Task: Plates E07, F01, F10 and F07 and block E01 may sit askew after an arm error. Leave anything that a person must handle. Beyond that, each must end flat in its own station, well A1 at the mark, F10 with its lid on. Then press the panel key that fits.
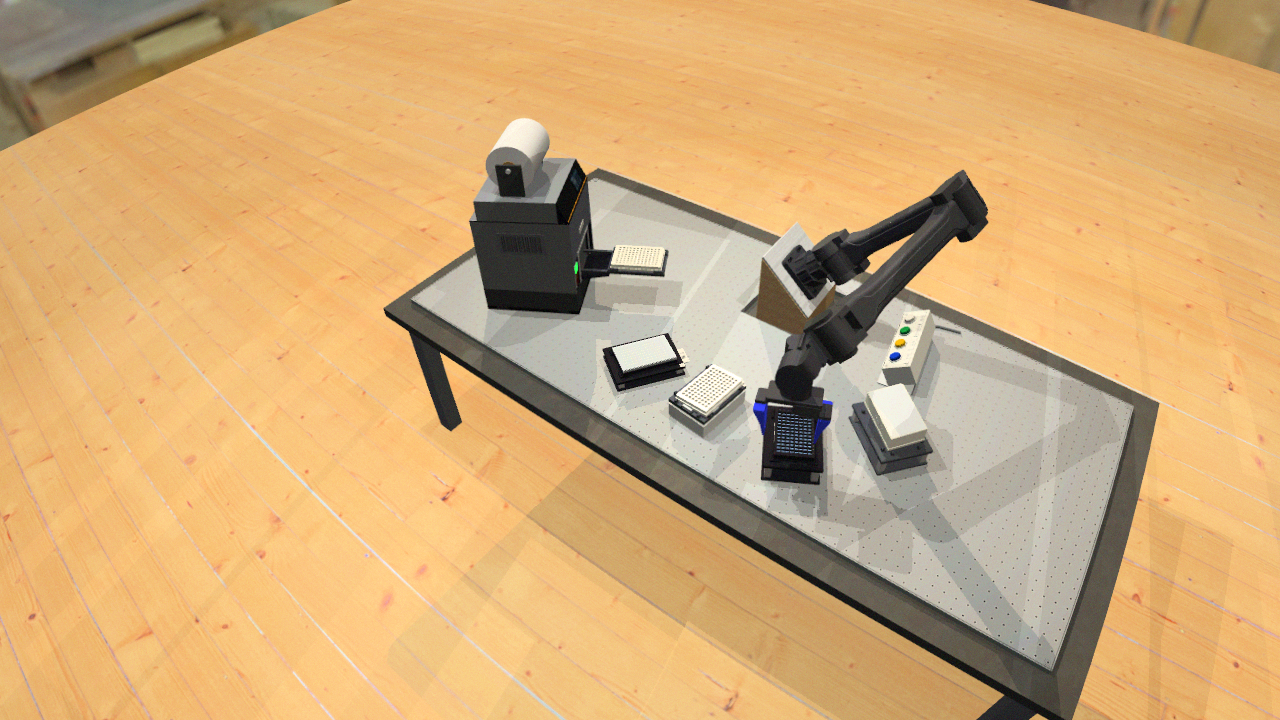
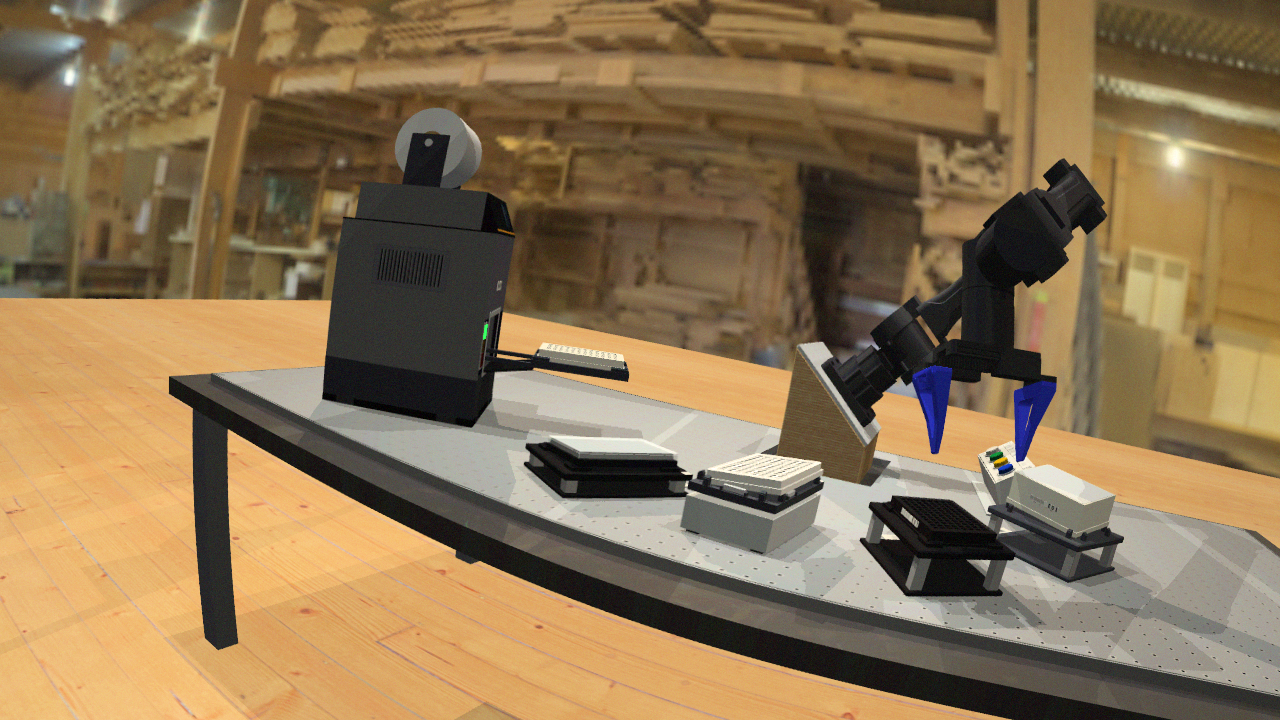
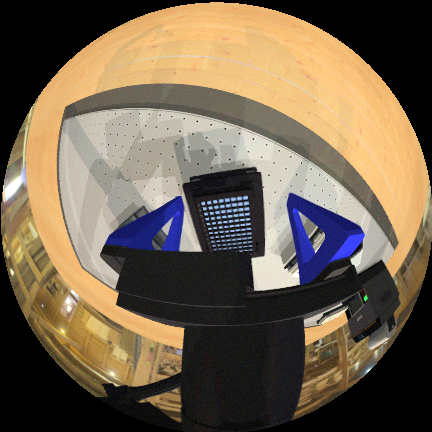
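Note:
My gripper [image 1: 793, 426] [image 2: 978, 454] [image 3: 236, 198] is open and empty, above a dark plate with pale-blue-looking wells [image 1: 794, 434] [image 2: 953, 521] [image 3: 227, 222] on a black raised stand. This plate looks about level. A plate with a smooth white top [image 1: 646, 352] [image 2: 613, 447] is on a low black station. A white well plate [image 1: 708, 391] [image 2: 760, 471] is on a grey box station; it looks slightly tilted. A white block [image 1: 896, 416] [image 2: 1065, 501] is on a dark stand. Another white plate [image 1: 637, 257] [image 2: 581, 355] is on the machine's tray. Labels are unreadable.
The key panel [image 1: 914, 347] has white, green, yellow and blue keys and stands behind the block. A tall dark machine [image 1: 532, 259] [image 2: 416, 304] with a white roll [image 1: 521, 147] [image 2: 460, 147] is at the left. The arm's wedge base [image 1: 783, 300] [image 2: 819, 429] stands at the back.

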